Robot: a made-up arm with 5 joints. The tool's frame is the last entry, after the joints.
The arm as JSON. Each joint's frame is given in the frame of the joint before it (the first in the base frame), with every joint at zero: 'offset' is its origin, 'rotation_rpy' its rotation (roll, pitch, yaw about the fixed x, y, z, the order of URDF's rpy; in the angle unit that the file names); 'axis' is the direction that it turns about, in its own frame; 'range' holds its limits. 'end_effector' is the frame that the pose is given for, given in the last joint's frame.
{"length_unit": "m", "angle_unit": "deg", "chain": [
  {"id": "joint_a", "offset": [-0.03, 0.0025, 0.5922], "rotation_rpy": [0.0, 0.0, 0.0], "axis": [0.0, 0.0, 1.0], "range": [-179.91, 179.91]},
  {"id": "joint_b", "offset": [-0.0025, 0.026, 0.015], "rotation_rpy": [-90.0, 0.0, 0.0], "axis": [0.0, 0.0, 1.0], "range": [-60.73, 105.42]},
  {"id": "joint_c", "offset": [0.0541, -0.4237, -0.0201], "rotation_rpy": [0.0, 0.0, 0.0], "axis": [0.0, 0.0, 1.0], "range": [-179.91, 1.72]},
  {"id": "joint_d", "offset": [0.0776, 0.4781, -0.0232], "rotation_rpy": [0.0, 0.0, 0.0], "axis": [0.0, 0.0, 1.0], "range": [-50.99, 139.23]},
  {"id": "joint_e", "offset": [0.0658, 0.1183, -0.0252], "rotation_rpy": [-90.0, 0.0, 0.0], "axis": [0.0, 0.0, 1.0], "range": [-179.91, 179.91]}
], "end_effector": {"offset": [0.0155, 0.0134, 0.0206], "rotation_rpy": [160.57, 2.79, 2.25]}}
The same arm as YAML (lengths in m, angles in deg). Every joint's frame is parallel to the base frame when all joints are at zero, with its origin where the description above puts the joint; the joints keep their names.
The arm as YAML. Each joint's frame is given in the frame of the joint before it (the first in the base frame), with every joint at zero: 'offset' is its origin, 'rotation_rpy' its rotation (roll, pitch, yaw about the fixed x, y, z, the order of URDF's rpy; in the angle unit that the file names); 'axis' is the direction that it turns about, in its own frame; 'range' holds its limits. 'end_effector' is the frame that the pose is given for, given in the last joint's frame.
length_unit: m
angle_unit: deg
chain:
  - id: joint_a
    offset: [-0.03, 0.0025, 0.5922]
    rotation_rpy: [0.0, 0.0, 0.0]
    axis: [0.0, 0.0, 1.0]
    range: [-179.91, 179.91]
  - id: joint_b
    offset: [-0.0025, 0.026, 0.015]
    rotation_rpy: [0.0, 0.0, 0.0]
    axis: [0.0, 1.0, 0.0]
    range: [-60.73, 105.42]
  - id: joint_c
    offset: [0.0541, -0.0201, 0.4237]
    rotation_rpy: [0.0, 0.0, 0.0]
    axis: [0.0, 1.0, 0.0]
    range: [-179.91, 1.72]
  - id: joint_d
    offset: [0.0776, -0.0232, -0.4781]
    rotation_rpy: [0.0, 0.0, 0.0]
    axis: [0.0, 1.0, 0.0]
    range: [-50.99, 139.23]
  - id: joint_e
    offset: [0.0658, -0.0252, -0.1183]
    rotation_rpy: [0.0, 0.0, 0.0]
    axis: [0.0, 0.0, -1.0]
    range: [-179.91, 179.91]
end_effector:
  offset: [0.0155, -0.0134, -0.0206]
  rotation_rpy: [-19.43, -2.79, -2.25]

